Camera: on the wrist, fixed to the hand. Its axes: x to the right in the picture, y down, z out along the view.
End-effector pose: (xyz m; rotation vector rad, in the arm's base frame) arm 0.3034 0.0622 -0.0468 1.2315 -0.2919 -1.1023
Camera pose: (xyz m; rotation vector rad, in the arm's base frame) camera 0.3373 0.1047 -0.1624 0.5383 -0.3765 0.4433
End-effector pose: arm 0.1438 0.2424 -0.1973 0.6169 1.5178 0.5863
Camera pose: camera 0.0485 0.1989 -0.2703 1.2156 1.0700 2.3043
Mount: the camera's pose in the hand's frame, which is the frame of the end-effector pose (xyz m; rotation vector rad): 0.0245 -0.0847 -0.0924 -0.4741 0.5458 1.4859
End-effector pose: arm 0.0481 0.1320 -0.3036 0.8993 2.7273 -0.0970
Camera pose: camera -0.0423 0.0913 -0.2231 -2.4727 -1.4367 -1.0338
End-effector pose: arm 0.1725 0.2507 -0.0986 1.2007 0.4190 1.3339
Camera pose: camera 0.1467 0.3283 -0.1967 0.6046 -0.5790 2.8321
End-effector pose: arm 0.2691 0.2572 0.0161 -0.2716 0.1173 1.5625
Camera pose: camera 0.3626 0.2595 -0.0708 1.1296 -0.4272 -2.8396
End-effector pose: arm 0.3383 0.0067 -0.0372 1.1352 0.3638 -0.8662
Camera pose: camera 0.3048 0.0666 -0.1449 0.8483 0.0707 0.8116
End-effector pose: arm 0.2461 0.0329 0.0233 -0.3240 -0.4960 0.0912
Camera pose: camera 0.3127 -0.0693 -0.0146 -1.0983 0.3703 1.3027
